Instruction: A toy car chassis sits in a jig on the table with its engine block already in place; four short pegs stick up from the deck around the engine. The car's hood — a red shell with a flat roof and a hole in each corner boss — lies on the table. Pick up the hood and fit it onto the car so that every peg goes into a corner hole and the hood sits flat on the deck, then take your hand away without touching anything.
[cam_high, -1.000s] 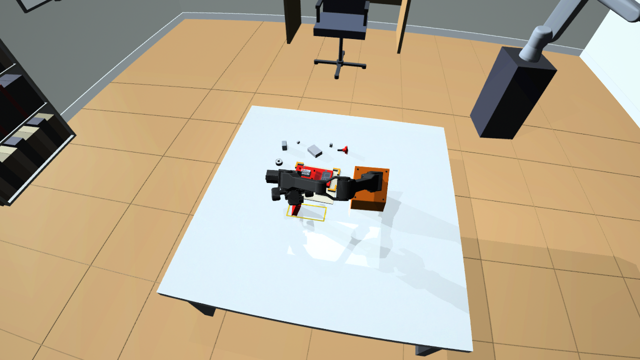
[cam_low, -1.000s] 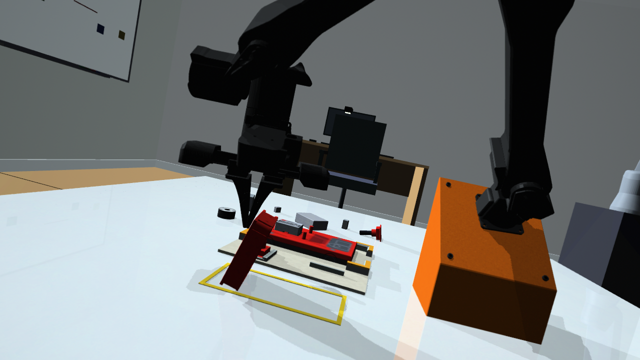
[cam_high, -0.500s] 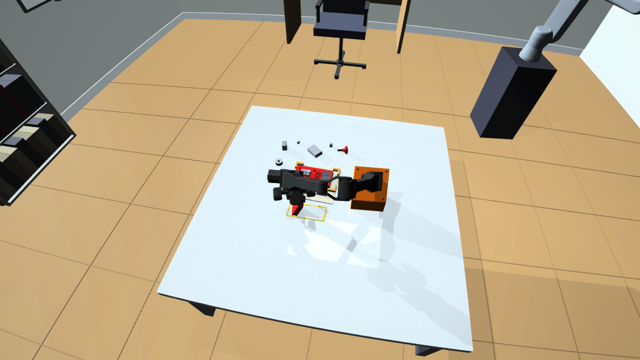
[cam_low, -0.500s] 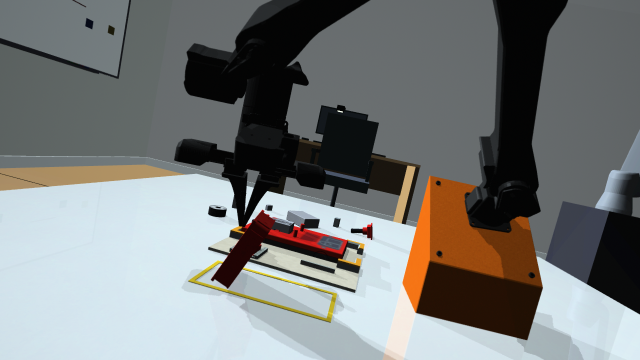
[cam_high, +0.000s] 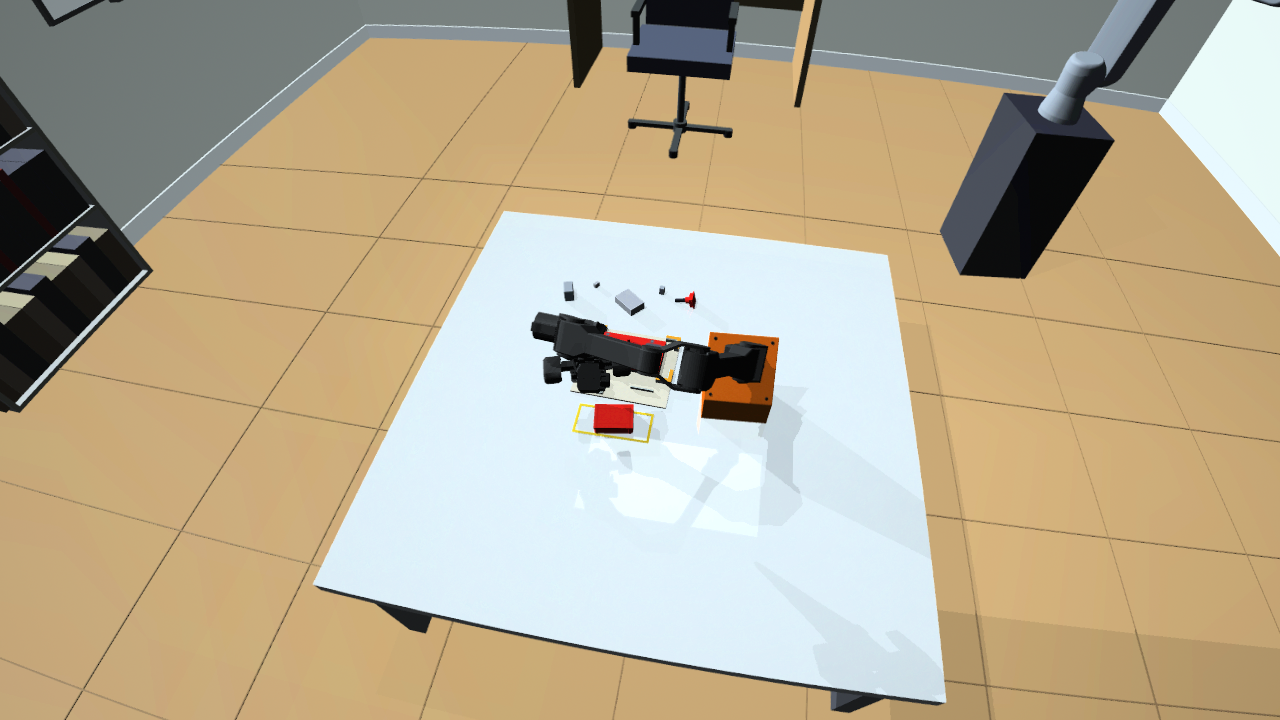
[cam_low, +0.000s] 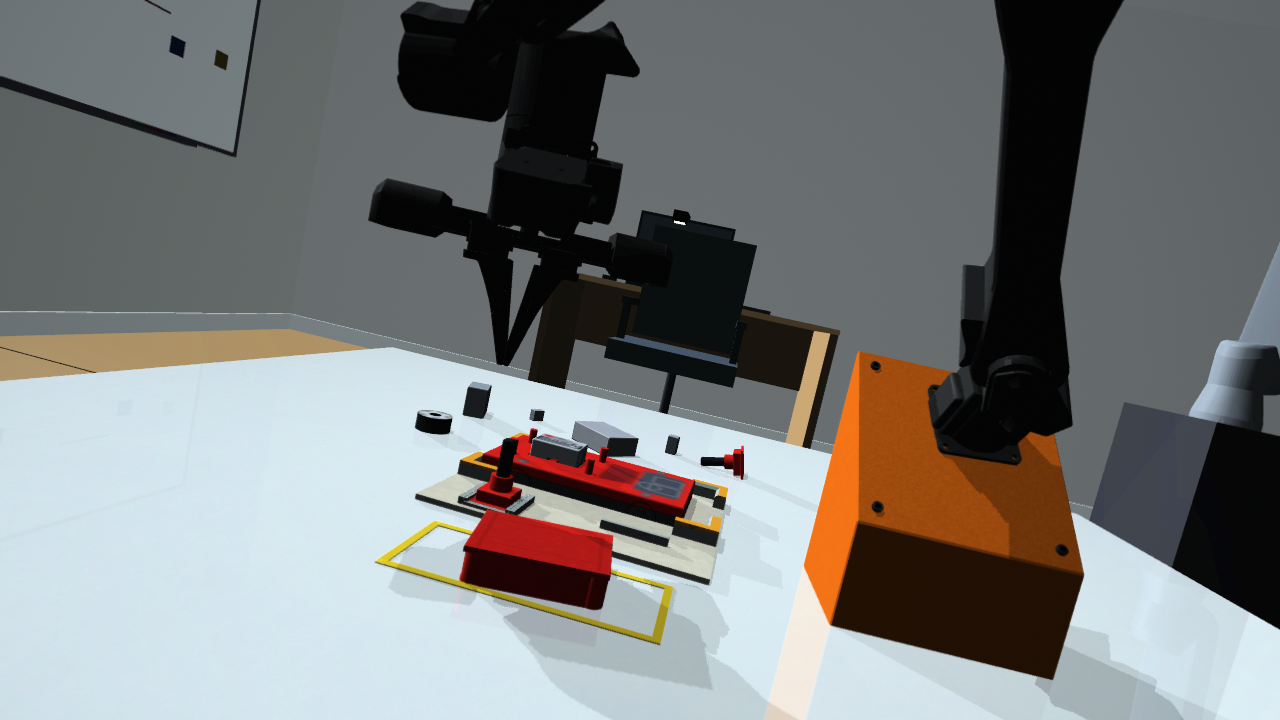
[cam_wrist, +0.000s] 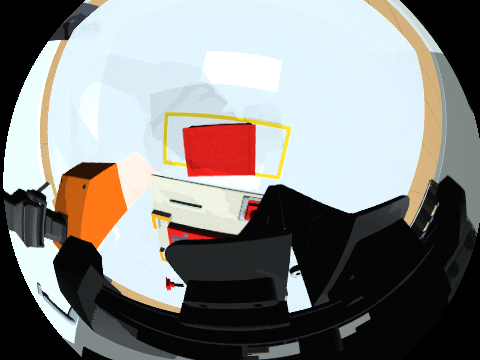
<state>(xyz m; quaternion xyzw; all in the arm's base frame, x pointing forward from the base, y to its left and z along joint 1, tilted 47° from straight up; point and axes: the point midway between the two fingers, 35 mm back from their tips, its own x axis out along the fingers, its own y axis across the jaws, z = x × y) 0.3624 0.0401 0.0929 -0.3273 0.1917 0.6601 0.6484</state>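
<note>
Right now the red hood is 12 cm below my gripper tip and 5 cm behind it. Round my gripper tip: grey engine block 22 cm to the right, 12 cm below, 3 cm behind; then jig 20 cm to the right, 13 cm below, 7 cm behind.
</note>
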